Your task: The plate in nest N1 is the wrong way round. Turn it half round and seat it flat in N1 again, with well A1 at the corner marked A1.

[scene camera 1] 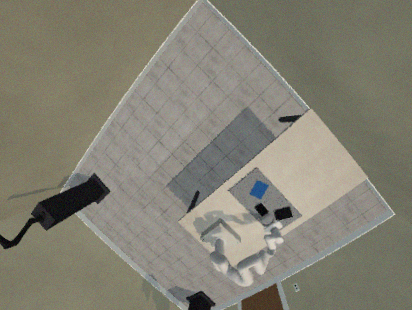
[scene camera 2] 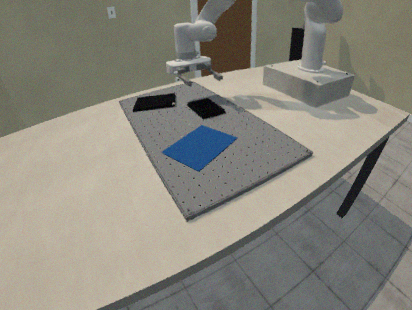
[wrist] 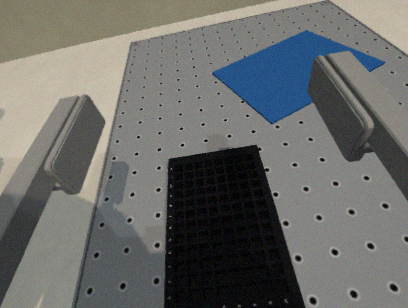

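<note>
The black well plate (scene camera 1: 261, 209) (scene camera 2: 206, 108) (wrist: 220, 220) lies flat on the grey perforated board, outside the nest. In the wrist view small white marks run along its left and near edges, too small to read; its near end is cut off. The black nest N1 (scene camera 1: 283, 213) (scene camera 2: 154, 102) lies beside it, apart, with a small white label at one corner; no plate shows in it. My gripper (scene camera 2: 203, 80) (wrist: 210, 125) is open and empty, raised above the board near the plate's end away from the blue sheet. The nest does not show in the wrist view.
A flat blue sheet (scene camera 1: 259, 189) (scene camera 2: 200, 147) (wrist: 280, 75) lies on the perforated board (scene camera 1: 240, 190) (scene camera 2: 250, 165) (wrist: 150, 110), beyond the plate in the wrist view. The arm's grey base block (scene camera 2: 310, 85) stands on the pale table (scene camera 2: 90, 200), beside the board.
</note>
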